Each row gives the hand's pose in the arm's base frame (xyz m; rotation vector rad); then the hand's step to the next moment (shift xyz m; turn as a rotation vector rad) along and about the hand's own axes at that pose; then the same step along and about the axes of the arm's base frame.
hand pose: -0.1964 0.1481 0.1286 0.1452 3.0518 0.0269
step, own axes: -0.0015 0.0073 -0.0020 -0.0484 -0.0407 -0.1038
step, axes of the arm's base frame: 0.0020 0.0071 0.0023 0.0352 -0.0465 0.1066
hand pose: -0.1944 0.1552 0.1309 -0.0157 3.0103 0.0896
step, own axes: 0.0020 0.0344 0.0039 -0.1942 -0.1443 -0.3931
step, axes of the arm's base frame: -0.0020 0.0346 -0.0021 0.1438 -0.1663 0.4059
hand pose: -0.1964 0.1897 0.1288 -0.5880 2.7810 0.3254
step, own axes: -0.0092 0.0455 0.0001 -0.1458 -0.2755 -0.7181
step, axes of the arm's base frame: -0.0112 0.0439 0.0101 0.0843 -0.3897 0.6737
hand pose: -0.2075 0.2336 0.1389 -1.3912 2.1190 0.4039
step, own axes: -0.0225 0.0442 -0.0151 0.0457 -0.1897 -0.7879
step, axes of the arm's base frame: -0.0378 0.0268 0.0232 -0.0713 -0.5327 0.6083
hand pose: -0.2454 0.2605 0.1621 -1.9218 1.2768 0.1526
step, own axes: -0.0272 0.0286 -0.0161 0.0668 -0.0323 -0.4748
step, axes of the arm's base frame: -0.0416 0.0040 0.0085 -0.0911 -0.3628 0.3017
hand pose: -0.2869 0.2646 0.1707 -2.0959 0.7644 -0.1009
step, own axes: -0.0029 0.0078 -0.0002 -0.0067 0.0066 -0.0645
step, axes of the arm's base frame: -0.0062 -0.0019 -0.0053 -0.0304 -0.0452 0.0358
